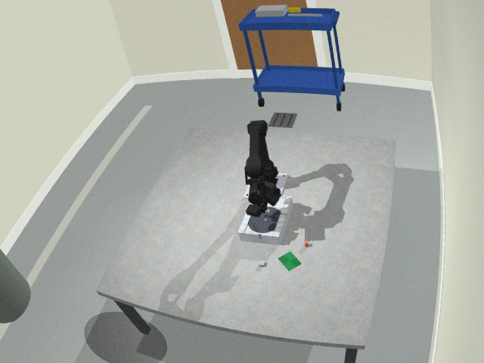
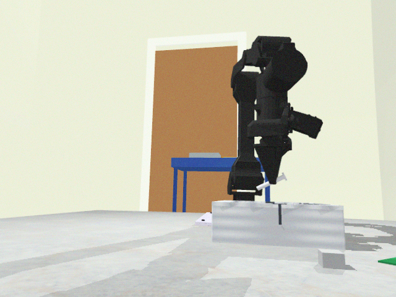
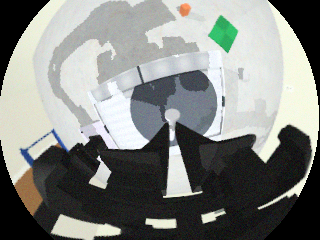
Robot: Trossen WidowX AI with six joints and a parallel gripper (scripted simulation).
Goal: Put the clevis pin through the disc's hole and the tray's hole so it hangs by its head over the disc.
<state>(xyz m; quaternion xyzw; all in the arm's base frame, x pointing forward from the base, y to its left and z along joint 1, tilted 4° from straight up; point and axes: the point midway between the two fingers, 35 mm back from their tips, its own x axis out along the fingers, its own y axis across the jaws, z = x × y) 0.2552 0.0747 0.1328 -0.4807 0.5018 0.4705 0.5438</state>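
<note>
My gripper tip is now right at the steel clevis pin. The rest, counted from my gripper tip: dark aluminium disc 1 cm ahead, 4 cm below; small orange cube 8 cm ahead, 22 cm to the left, 8 cm below; rimmed steel tray 2 cm behind, 1 cm to the right, 5 cm below.
</note>
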